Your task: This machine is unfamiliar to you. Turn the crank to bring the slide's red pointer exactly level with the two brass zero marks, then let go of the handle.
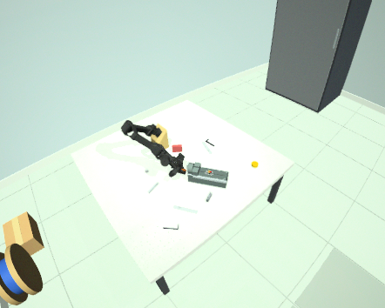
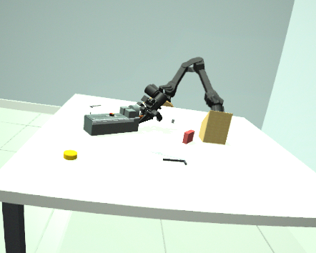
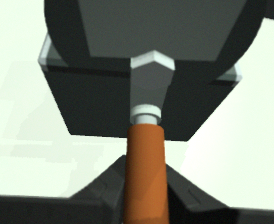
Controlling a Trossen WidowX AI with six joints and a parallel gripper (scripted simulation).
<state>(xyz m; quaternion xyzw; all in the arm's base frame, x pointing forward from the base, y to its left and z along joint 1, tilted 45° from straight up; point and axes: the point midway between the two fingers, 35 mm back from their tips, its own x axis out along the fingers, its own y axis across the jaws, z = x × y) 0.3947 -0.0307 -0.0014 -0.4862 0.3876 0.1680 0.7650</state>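
My gripper tip is now 3 cm below the orange crank handle, 2 cm past it and 1 cm to the left of it. Round my gripper tip: yellow disc: 47 cm to the left, 20 cm ahead, 2 cm below; then black hex key: 35 cm to the left, 21 cm behind, 3 cm below; then red pointer: 13 cm ahead, 12 cm to the left, 5 cm above.
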